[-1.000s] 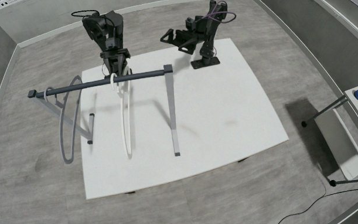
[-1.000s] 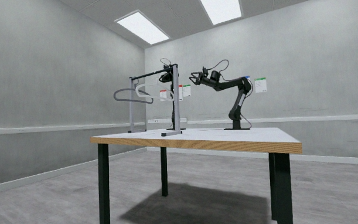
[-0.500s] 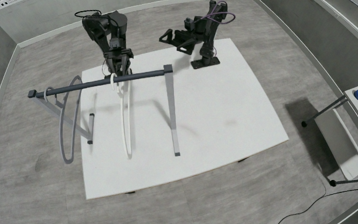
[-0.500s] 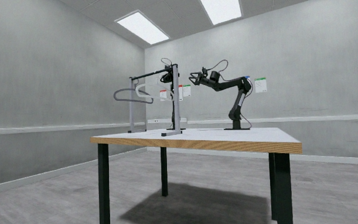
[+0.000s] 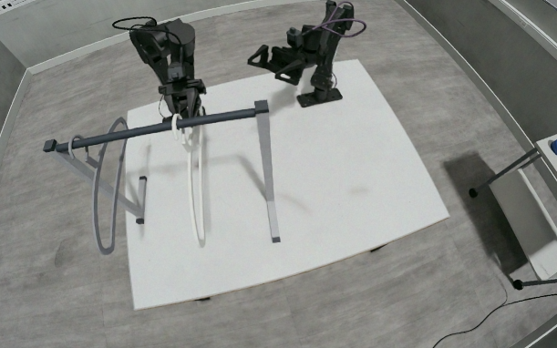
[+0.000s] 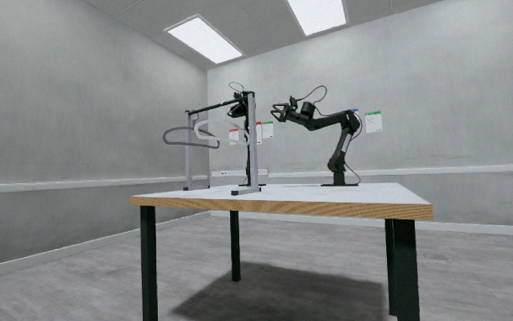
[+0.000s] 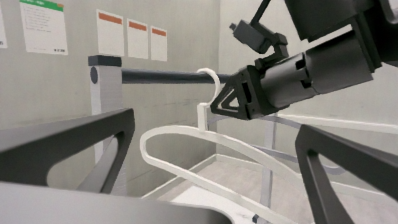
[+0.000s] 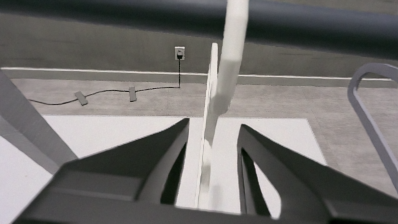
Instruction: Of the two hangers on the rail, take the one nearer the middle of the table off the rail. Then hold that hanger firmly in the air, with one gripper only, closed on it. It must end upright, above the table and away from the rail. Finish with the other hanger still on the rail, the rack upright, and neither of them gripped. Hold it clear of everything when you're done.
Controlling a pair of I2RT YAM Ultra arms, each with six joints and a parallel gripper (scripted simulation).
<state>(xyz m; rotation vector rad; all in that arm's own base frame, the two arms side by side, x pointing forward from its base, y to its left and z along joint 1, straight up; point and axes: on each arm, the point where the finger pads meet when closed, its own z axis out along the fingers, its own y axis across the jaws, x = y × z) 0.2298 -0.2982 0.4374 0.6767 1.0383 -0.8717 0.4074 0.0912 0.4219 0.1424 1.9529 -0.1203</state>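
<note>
My right gripper is now 4 cm short of the white hanger and 5 cm above it.
</note>
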